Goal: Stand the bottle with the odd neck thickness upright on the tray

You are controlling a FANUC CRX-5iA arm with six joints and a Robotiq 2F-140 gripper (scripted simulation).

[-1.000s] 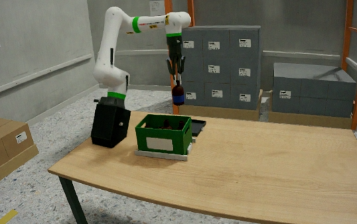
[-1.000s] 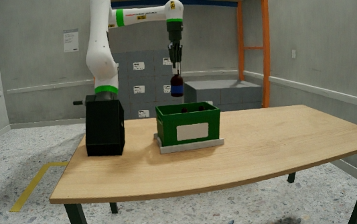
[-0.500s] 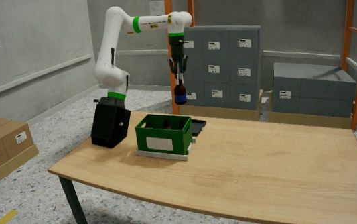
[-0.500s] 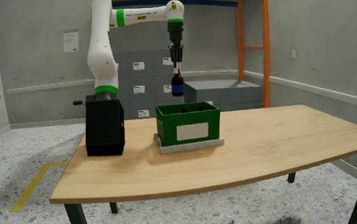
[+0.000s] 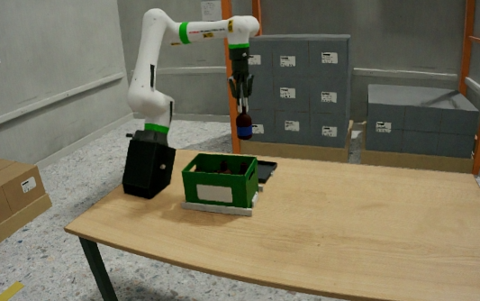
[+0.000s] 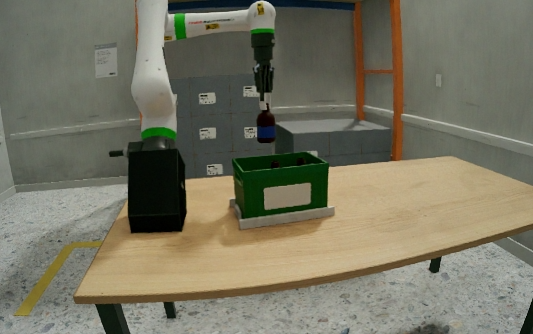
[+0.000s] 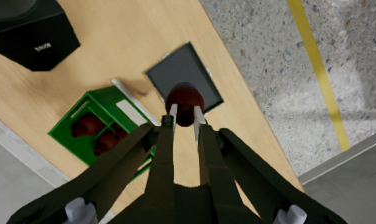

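Now: the brown bottle 9 cm below my hand. Round my hand: green crate (28 cm to the right, 27 cm below, 2 cm ahead); dark tray (34 cm below, 1 cm to the left).
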